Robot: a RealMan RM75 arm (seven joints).
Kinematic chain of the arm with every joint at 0, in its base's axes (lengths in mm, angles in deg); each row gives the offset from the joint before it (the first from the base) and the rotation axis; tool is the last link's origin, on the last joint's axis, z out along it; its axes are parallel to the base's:
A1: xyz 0 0 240.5 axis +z
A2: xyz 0 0 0 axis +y
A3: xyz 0 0 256 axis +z
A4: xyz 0 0 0 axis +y
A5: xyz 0 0 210 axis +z
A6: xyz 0 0 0 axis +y
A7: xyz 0 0 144 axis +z
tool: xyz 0 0 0
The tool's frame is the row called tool.
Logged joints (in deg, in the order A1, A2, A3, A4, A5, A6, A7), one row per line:
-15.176 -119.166 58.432 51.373 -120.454 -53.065 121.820
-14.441 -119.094 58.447 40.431 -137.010 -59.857 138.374
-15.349 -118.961 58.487 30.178 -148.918 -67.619 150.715
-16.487 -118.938 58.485 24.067 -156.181 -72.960 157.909
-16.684 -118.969 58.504 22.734 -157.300 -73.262 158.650
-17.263 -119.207 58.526 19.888 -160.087 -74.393 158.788
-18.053 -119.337 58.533 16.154 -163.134 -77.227 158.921
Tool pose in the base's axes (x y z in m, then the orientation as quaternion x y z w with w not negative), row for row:
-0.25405 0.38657 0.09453 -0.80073 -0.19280 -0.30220 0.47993
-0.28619 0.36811 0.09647 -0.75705 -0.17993 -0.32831 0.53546
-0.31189 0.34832 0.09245 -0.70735 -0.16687 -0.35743 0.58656
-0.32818 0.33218 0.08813 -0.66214 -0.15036 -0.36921 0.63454
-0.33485 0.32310 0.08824 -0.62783 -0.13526 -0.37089 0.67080
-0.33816 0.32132 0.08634 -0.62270 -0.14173 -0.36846 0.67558
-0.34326 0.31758 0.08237 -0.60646 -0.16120 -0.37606 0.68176
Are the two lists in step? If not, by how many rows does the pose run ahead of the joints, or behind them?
The pose runs 1 row behind the joints: the pose in row i belongs to the joints in row i - 1.
